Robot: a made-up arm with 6 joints.
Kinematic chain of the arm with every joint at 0, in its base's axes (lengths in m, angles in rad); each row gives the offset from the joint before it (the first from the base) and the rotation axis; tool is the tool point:
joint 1: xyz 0 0 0.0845 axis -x
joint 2: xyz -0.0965 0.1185 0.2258 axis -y
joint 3: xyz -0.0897 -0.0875 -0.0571 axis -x
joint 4: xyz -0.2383 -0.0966 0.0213 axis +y
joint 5: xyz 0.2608 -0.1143 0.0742 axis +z
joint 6: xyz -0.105 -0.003 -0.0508 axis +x
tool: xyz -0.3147 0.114 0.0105
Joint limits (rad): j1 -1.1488..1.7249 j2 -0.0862..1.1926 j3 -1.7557..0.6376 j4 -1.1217..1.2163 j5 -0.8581..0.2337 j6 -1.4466..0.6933
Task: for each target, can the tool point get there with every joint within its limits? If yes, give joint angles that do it. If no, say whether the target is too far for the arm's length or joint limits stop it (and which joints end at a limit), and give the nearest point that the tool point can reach.
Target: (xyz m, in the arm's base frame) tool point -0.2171 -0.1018 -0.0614
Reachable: yes | joints 1.1891 0.9621 -0.3410 -0.3217 -0.5265 -1.1814
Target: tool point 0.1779 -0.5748 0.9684
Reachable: no: joint limits stop it (at a limit: joint 1, joint 2, joint 4, joint 5, joint 6) | nearest point -0.0521 -0.2518 0.3594 | short by 0.727 m
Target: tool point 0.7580 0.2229 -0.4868
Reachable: no: joint limits stop it (at a limit: joint 2, joint 5, joint 6) | nearest point 0.1199 0.0964 -0.1625 | short by 0.727 m
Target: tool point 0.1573 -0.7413 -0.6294
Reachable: no: joint limits stop it (at a limit: joint 3, joint 5, joint 6) | nearest point 0.0263 -0.2722 -0.1776 | short by 0.664 m
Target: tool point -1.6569 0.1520 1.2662
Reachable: no: too far | nearest point -0.5775 0.0594 0.5463 | short by 1.301 m
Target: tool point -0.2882 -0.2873 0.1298
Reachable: yes | joints 1.3006 0.9070 -0.7289 0.4642 0.0636 -1.0577
